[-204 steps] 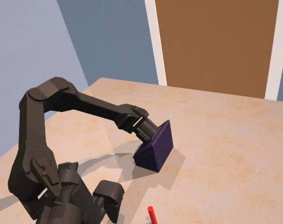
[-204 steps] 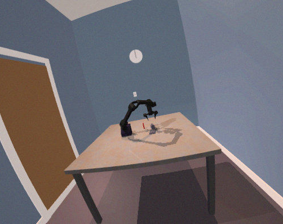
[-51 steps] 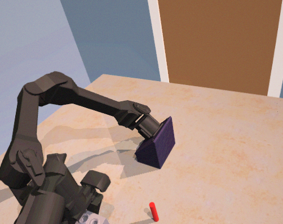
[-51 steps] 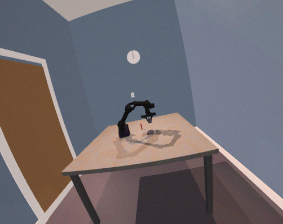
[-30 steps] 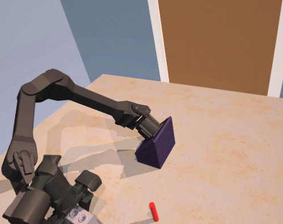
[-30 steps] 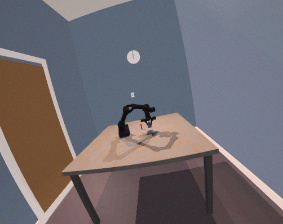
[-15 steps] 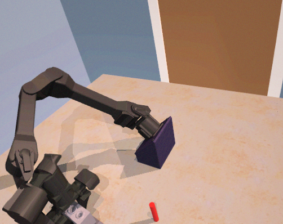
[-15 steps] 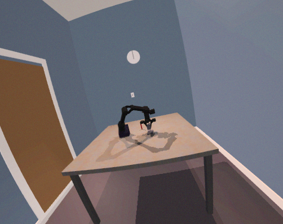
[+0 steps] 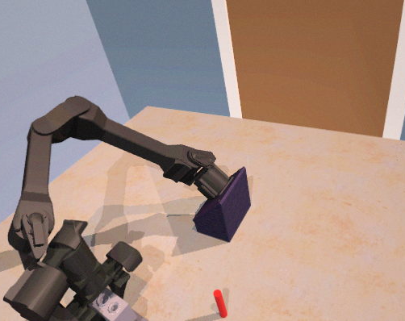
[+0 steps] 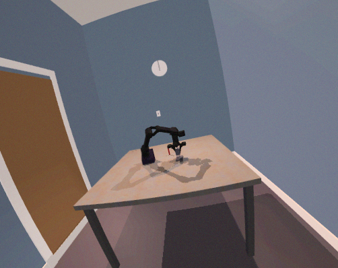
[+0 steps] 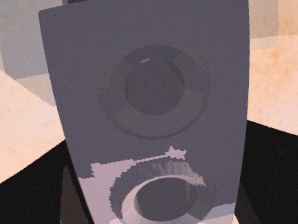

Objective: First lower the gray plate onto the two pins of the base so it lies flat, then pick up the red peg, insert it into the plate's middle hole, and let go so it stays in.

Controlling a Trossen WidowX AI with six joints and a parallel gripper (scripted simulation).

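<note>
The base is 50 mm below my gripper tip. The rest, counted from my gripper tip: red peg 160 mm to the left, 130 mm behind, 20 mm below; gray plate 30 mm above.
</note>
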